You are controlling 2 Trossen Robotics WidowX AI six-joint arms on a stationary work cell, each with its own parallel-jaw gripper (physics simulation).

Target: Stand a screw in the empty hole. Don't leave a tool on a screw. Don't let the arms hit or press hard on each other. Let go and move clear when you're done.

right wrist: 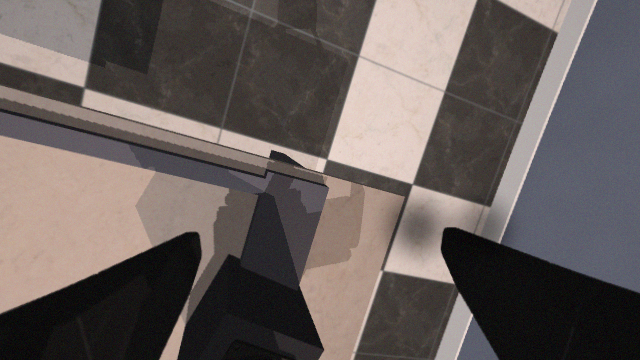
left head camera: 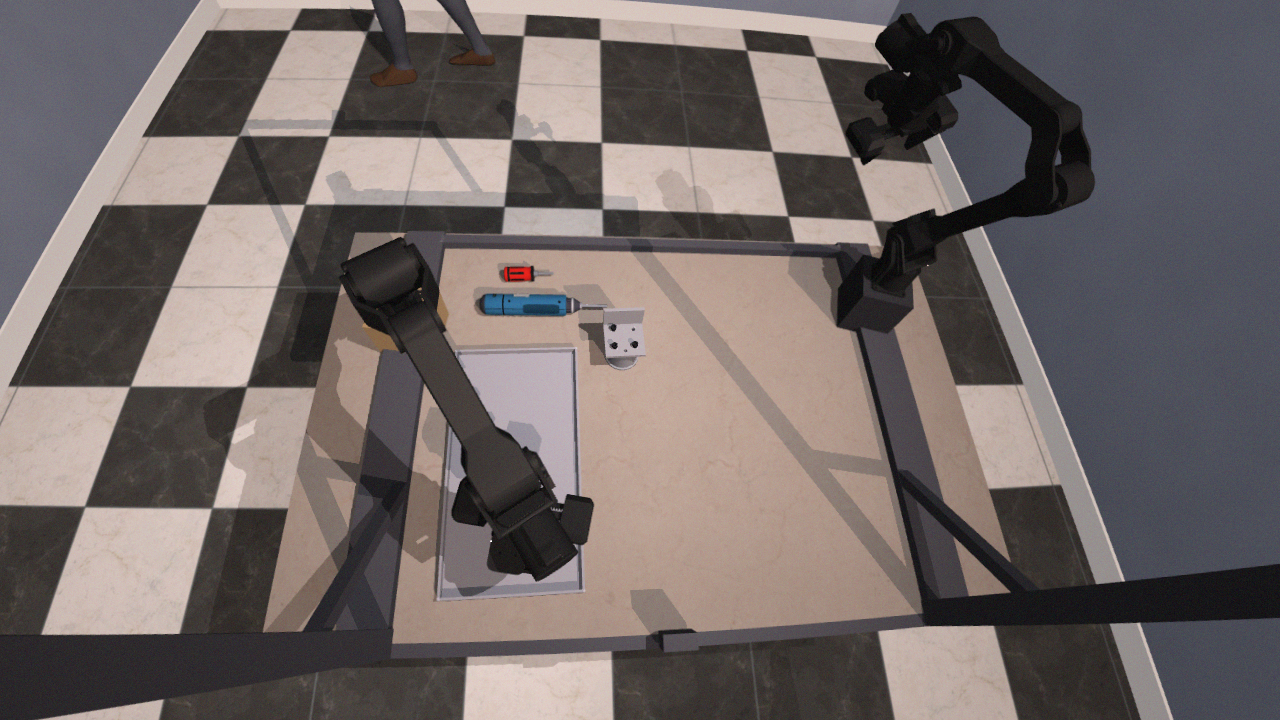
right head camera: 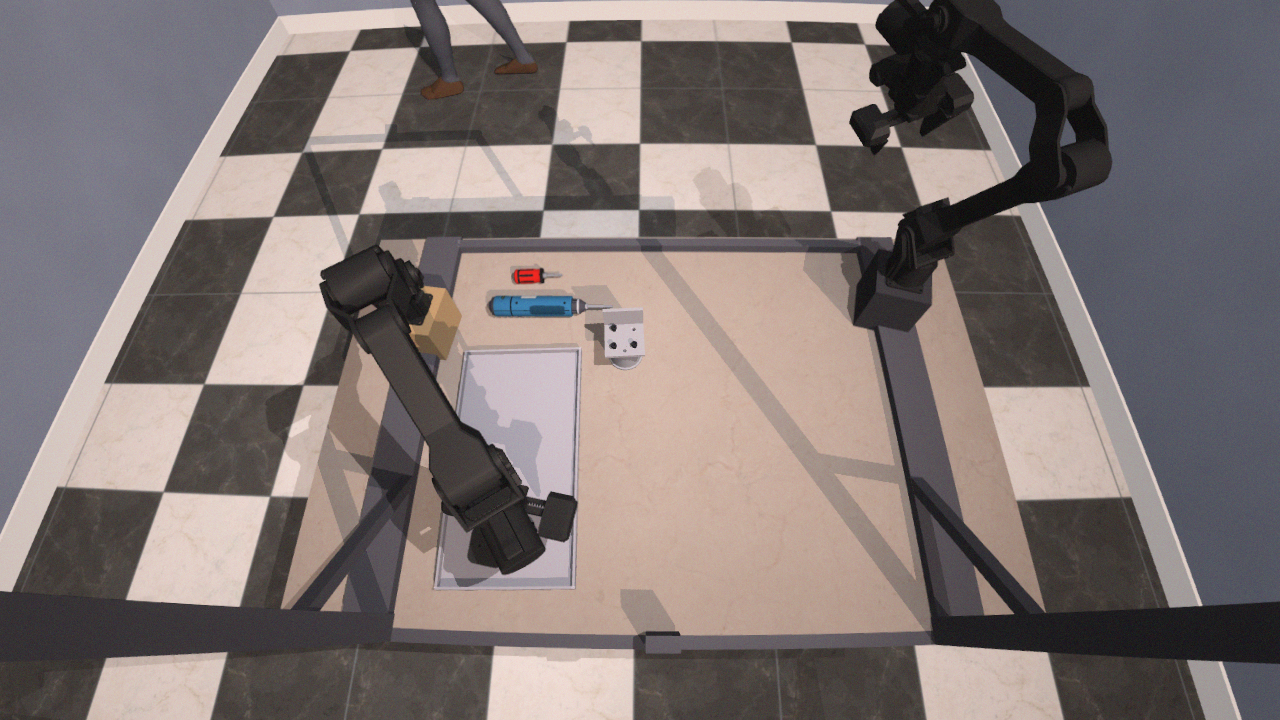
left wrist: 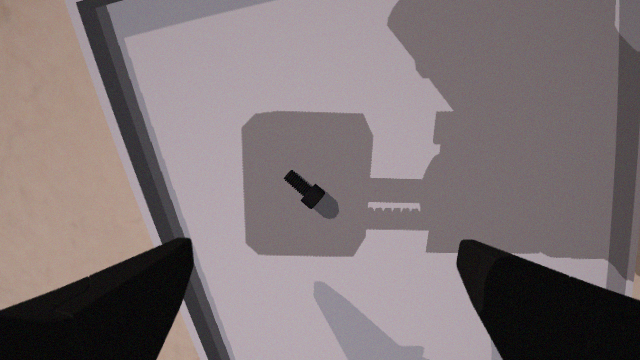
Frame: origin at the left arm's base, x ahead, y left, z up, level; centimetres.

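Seen in the pictures: left gripper, between the fingertips: [left wrist: 328, 252]; right gripper, between the fingertips: [right wrist: 323, 240] [left head camera: 884, 155] [right head camera: 897, 143]; left arm's base, origin of its link: [left head camera: 400, 305] [right head camera: 411, 308]; right arm's base, origin of its link: [left head camera: 888, 280] [right head camera: 904, 275].
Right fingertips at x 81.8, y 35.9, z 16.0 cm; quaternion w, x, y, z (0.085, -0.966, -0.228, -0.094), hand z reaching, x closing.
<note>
Offsets run from my right fingertips to a thing's top centre.
A black screw {dz -24.1, dx -52.8, dy -68.5 cm} [left wrist: 311, 195] lies on the pale tray {dz -24.0, dx -58.7, dy -57.8 cm} [left head camera: 537, 385] [right head camera: 546, 385] [left wrist: 200, 100], its threaded end toward the upper left in the left wrist view. My left gripper [left head camera: 523, 514] [left wrist: 328, 252] is open and empty above the tray; the screw shows ahead of its fingertips, between them sideways. A light grey bracket [left head camera: 623, 336] [right head camera: 622, 337] stands beyond the tray's far right corner. Its face has three dark screws and a small empty hole {dz -19.6, dx -41.7, dy -32.8 cm} [left head camera: 633, 329] [right head camera: 633, 329] at the upper right. My right gripper [left head camera: 897, 134] [right head camera: 906, 119] [right wrist: 323, 240] is open and empty, raised far from the bracket.
A blue power screwdriver {dz -21.5, dx -59.0, dy -27.5 cm} [left head camera: 528, 305] [right head camera: 535, 307] lies beyond the tray, its bit reaching close to the bracket. A small red screwdriver {dz -22.7, dx -63.3, dy -20.3 cm} [left head camera: 518, 274] [right head camera: 528, 275] lies behind it. A tan block {dz -16.0, dx -81.8, dy -35.9 cm} [right head camera: 438, 324] is by the left arm's base. Dark frame beams border the table.
</note>
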